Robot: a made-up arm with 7 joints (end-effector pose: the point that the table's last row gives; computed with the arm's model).
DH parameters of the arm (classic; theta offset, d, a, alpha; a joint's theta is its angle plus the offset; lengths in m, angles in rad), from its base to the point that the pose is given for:
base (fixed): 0 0.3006 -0.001 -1.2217
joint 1: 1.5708 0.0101 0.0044 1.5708
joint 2: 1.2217 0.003 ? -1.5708
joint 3: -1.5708 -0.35 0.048 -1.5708
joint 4: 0 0.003 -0.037 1.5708
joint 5: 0 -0.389 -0.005 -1.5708
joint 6: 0 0.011 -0.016 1.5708
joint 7: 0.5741 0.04 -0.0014 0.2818
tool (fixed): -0.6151 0.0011 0 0
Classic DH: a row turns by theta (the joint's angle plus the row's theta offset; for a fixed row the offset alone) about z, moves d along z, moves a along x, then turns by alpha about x.
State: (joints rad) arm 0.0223 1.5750 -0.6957 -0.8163 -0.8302 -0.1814 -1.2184
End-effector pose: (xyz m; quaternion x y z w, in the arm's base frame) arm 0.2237 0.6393 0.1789 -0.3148 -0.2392 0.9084 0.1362
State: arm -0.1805 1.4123 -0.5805 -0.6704 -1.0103 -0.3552 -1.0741
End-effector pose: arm 0.2834 0.6350 0.1745 -0.3919 -0.1609 0.9028 0.0739
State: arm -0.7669 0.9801 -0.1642 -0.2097 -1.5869 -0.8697 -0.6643
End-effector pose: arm 0.4613 0.5674 0.1672 0.4426 -0.1523 -0.8747 0.1260
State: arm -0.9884 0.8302 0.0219 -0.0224 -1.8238 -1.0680 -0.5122
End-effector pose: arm 0.5403 0.4987 0.1590 0.3677 -0.3025 -0.8615 0.1764
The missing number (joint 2, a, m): 0.03
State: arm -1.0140 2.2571 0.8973 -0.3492 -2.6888 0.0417 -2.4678
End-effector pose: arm -0.2567 0.4729 0.7656 -0.1565 0.8734 -0.4529 0.0872
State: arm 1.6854 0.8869 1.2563 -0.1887 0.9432 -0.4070 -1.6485
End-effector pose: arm -0.5838 0.3992 0.4781 0.6753 0.6337 -0.1195 0.3579
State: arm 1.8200 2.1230 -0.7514 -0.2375 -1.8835 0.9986 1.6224
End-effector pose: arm 0.0676 0.6932 0.4675 -0.1962 -0.2535 0.9472 0.0121
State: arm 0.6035 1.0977 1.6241 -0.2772 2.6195 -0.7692 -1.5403
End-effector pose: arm -0.2083 0.7030 0.1888 0.4262 -0.1162 0.8956 0.0522
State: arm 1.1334 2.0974 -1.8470 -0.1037 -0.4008 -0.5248 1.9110
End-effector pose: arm 0.1250 0.6599 0.5745 0.5995 0.6777 -0.2252 0.3615
